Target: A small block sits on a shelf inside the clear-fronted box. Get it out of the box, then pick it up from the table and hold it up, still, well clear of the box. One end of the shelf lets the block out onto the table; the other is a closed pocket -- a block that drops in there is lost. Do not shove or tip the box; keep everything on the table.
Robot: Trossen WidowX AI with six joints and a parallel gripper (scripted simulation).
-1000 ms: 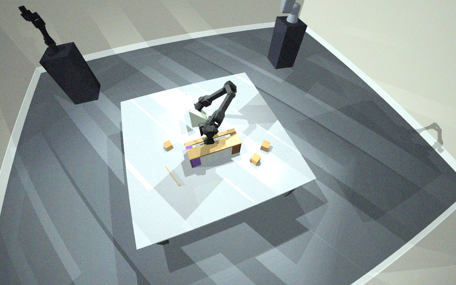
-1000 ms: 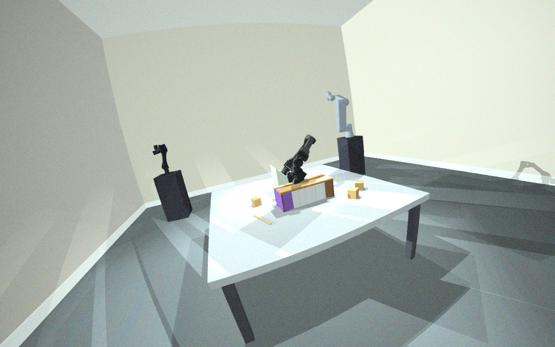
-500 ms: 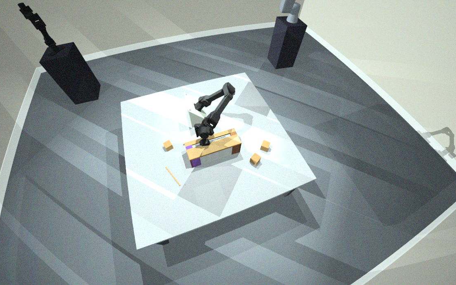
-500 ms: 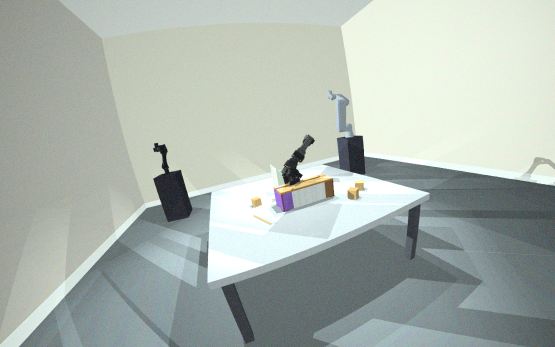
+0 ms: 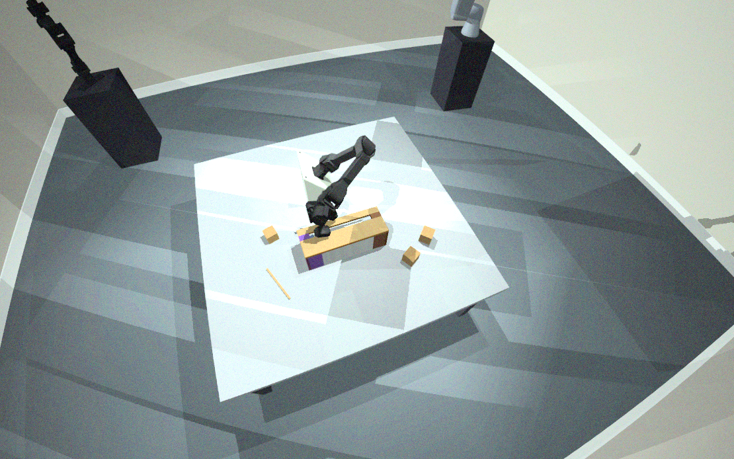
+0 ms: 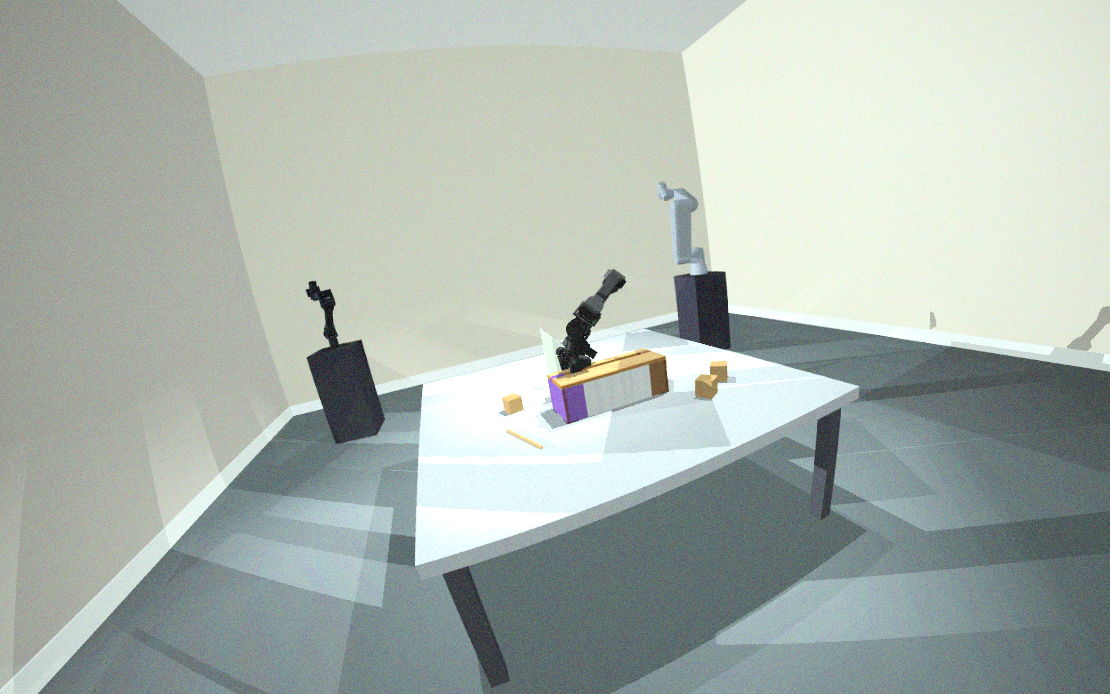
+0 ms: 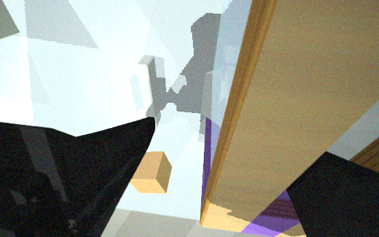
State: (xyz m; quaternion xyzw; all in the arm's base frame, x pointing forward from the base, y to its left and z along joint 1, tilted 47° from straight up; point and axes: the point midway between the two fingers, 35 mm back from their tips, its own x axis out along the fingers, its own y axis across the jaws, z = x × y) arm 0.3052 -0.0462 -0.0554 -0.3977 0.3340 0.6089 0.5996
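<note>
Right now the light-blue block is 50 mm ahead of my gripper tip, 20 mm to the right of it and 10 mm below it. From my gripper tip the other things lie so: thin tan stick 180 mm ahead, 210 mm to the right, 80 mm below; then tan cube 70 mm behind, 200 mm to the right, 60 mm below.
</note>
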